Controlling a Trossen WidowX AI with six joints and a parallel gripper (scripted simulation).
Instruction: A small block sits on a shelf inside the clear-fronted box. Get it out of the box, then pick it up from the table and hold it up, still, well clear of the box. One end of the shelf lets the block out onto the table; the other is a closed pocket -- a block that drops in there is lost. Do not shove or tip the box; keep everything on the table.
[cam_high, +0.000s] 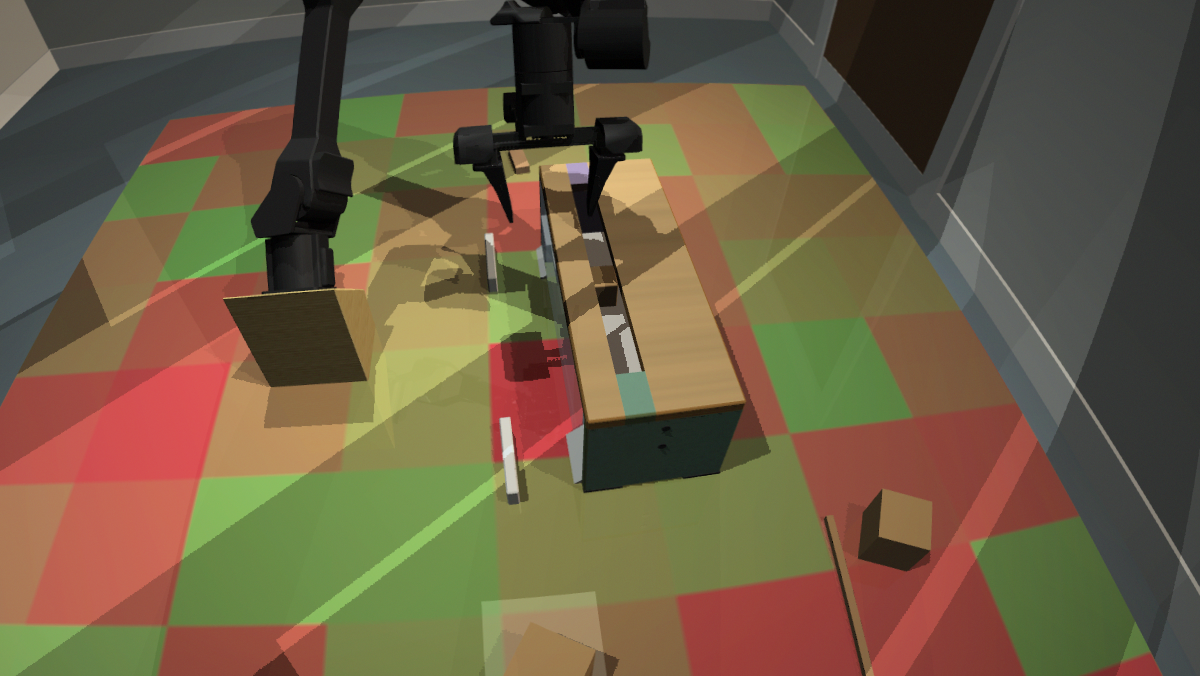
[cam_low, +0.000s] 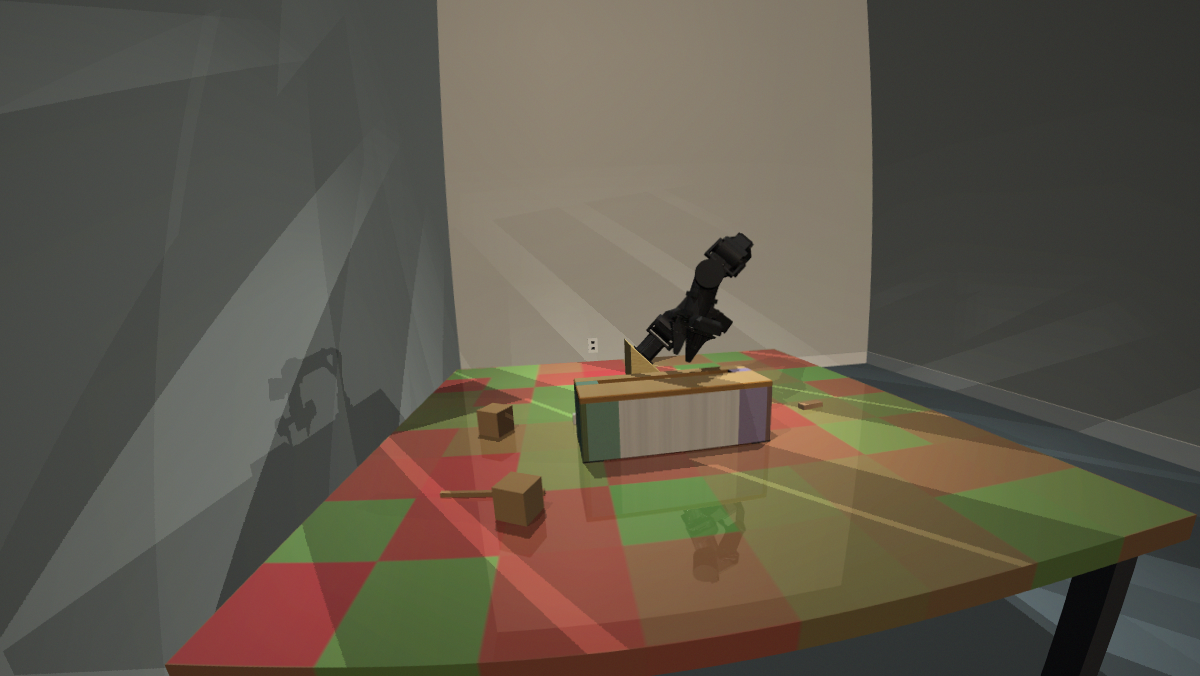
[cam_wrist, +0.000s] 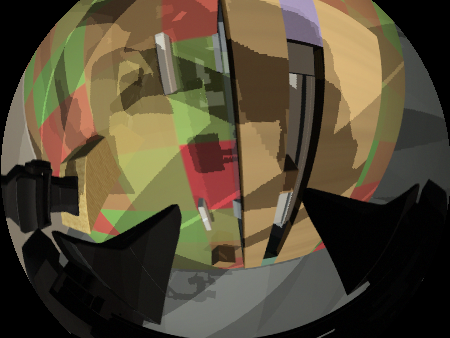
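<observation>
Right now the tan block is 7 cm below my gripper tip, 5 cm ahead of it and 4 cm to the right of it. Also, from my gripper tip: thin stick: 38 cm to the right, 27 cm ahead, 15 cm below.
</observation>
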